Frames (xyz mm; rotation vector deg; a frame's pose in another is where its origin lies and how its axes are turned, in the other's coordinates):
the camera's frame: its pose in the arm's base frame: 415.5 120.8 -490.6 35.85 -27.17 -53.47
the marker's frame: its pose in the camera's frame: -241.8 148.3 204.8 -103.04 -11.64 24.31
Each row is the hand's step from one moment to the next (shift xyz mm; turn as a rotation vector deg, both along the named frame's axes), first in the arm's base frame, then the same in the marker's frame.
Working: the arm's base frame: its pose in the marker's frame: 47.4 -412.3 -269.7 66.74 -10.03 38.47

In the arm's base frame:
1: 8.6 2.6 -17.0 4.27 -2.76 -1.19
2: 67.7 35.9 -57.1 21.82 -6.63 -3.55
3: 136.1 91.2 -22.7 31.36 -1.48 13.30
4: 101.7 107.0 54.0 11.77 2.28 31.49
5: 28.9 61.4 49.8 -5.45 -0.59 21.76
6: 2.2 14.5 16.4 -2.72 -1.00 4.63
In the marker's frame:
1: 1.8 19.1 -0.9 4.72 2.13 -0.69
2: 21.3 85.8 36.3 20.37 10.31 3.38
3: 51.2 94.8 125.5 28.52 0.27 18.69
4: 30.9 16.5 153.2 14.61 -22.83 20.02
5: -1.7 -18.9 82.0 0.55 -21.65 5.86
6: -3.1 -10.4 19.1 -0.62 -5.42 -0.16

